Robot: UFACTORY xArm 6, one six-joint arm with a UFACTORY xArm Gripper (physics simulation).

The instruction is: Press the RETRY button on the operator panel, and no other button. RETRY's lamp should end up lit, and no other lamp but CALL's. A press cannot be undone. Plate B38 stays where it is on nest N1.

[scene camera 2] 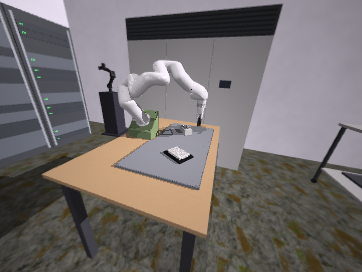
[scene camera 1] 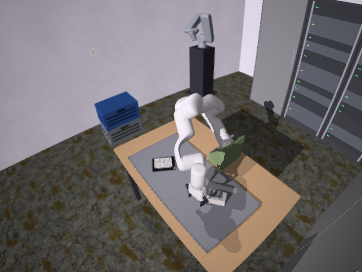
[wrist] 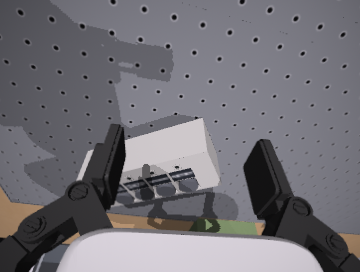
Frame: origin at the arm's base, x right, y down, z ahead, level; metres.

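Seen in the pictures: gripper, fingertip midpoint: (scene camera 2: 198, 124) (scene camera 1: 196, 200) (wrist: 189, 146); arm's base, origin of the base link: (scene camera 2: 143, 120) (scene camera 1: 226, 144).
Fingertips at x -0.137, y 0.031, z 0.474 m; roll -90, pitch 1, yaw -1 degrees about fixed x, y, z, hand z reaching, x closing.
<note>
Offsets run from my fingertips to a thing's top centre. Level surfaces: height alone.
The operator panel @[dx -0.031, dy +0.042, dz -0.122 m] (scene camera 1: 218, 199) (scene camera 2: 186, 131) (wrist: 165, 150) is a pale box with a dark strip and a row of round grey buttons. Its labels cannot be read, so I cannot tell which button is RETRY, and I make out no lit lamp. My gripper (scene camera 1: 196, 196) (scene camera 2: 199, 121) (wrist: 189, 146) is wide open and empty, above the board by the panel. In the wrist view its left finger covers part of the panel's left end; its right finger appears right of the panel. Plate B38 @[dx +0.418, dy +0.072, dz -0.109 m] (scene camera 1: 163, 163) (scene camera 2: 179, 152), white, lies on the black nest N1 (scene camera 1: 154, 168) (scene camera 2: 189, 161).
The grey perforated board @[dy +0.098 m] (scene camera 1: 210, 240) (scene camera 2: 145, 162) (wrist: 300, 100) lies on the wooden table @[dy +0.111 m] (scene camera 1: 280, 197) (scene camera 2: 85, 170). A green angular block (scene camera 1: 227, 153) (scene camera 2: 144, 131) stands beside the board, near the arm's base. The arm's shadow falls across the board and panel.
</note>
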